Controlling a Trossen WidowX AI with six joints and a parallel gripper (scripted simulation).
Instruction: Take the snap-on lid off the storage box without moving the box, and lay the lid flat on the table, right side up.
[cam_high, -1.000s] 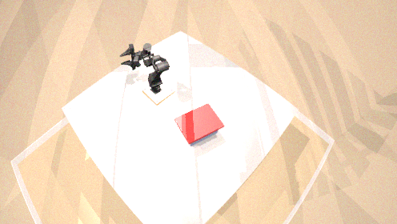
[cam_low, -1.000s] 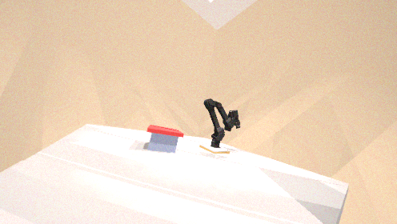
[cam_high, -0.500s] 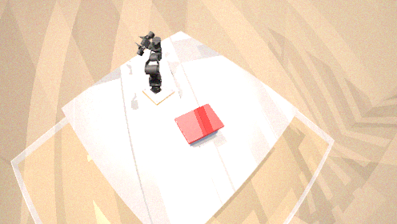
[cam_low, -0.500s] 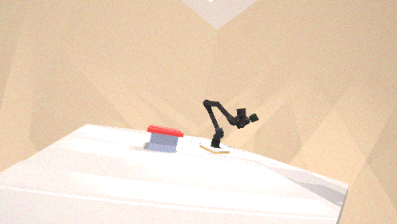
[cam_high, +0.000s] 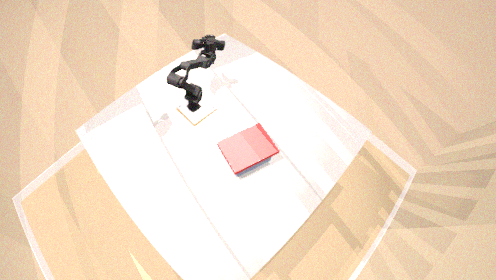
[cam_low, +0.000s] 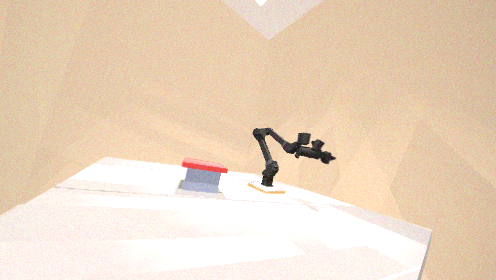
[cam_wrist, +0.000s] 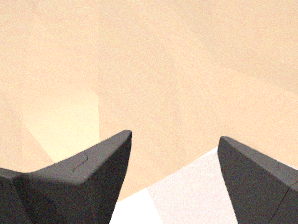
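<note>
Now: gripper tip 630 mm short of the red lid, 290 mm to the left of it and 160 mm above it. From my gripper tip the other things lie so: storage box: 630 mm ahead, 290 mm to the right, 210 mm below.
</note>
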